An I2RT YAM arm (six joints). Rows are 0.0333 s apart.
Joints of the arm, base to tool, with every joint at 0 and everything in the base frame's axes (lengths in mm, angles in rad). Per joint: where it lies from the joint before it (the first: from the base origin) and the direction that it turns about. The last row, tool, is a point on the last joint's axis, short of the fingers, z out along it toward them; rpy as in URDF.
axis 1: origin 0 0 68 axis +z
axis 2: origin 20 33.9 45.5 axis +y
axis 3: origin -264 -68.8 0 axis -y
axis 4: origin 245 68.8 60 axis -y
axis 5: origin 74 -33.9 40.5 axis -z
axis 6: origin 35.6 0 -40.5 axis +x
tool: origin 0 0 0 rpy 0 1.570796 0
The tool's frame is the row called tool.
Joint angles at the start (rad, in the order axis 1, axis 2, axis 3, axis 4, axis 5, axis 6): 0.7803 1.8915 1.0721 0.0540 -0.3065 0.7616
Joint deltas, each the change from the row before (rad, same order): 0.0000 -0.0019 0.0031 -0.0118 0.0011 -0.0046; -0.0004 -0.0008 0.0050 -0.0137 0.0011 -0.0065; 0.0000 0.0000 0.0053 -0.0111 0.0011 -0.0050; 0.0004 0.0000 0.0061 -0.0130 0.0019 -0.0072; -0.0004 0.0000 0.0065 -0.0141 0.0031 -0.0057; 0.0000 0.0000 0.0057 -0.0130 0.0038 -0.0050
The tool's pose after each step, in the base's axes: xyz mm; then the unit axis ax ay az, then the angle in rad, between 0 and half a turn. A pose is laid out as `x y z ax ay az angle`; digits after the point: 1 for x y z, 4 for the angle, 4 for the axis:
271.0 283.3 151.9 -0.0709 0.9248 0.3739 2.7821
271.1 283.1 152.5 -0.0729 0.9260 0.3705 2.7843
271.3 283.3 153.2 -0.0746 0.9269 0.3679 2.7859
271.5 283.6 154.0 -0.0773 0.9280 0.3646 2.7870
271.9 283.6 154.8 -0.0787 0.9293 0.3607 2.7881
272.1 283.7 155.4 -0.0798 0.9307 0.3569 2.7890

